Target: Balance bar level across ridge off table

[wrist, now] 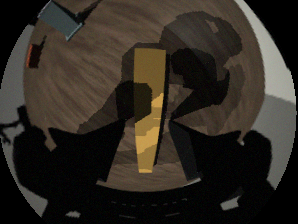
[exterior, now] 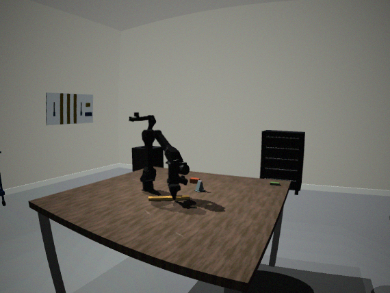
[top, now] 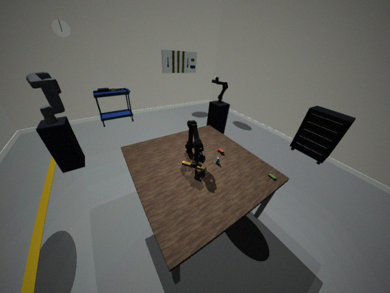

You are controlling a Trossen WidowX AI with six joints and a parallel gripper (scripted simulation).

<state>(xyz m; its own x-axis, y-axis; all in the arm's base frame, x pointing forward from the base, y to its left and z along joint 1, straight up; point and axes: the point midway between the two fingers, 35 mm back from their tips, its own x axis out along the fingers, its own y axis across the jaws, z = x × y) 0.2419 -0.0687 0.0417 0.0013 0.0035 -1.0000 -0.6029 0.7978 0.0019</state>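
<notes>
My gripper tip is now 20 mm to the left of the bar and 20 mm past it. The rest, counted from my gripper tip: orange block: 390 mm to the left, 60 mm behind, 10 mm above; green block: 570 mm to the left, 500 mm ahead.
</notes>
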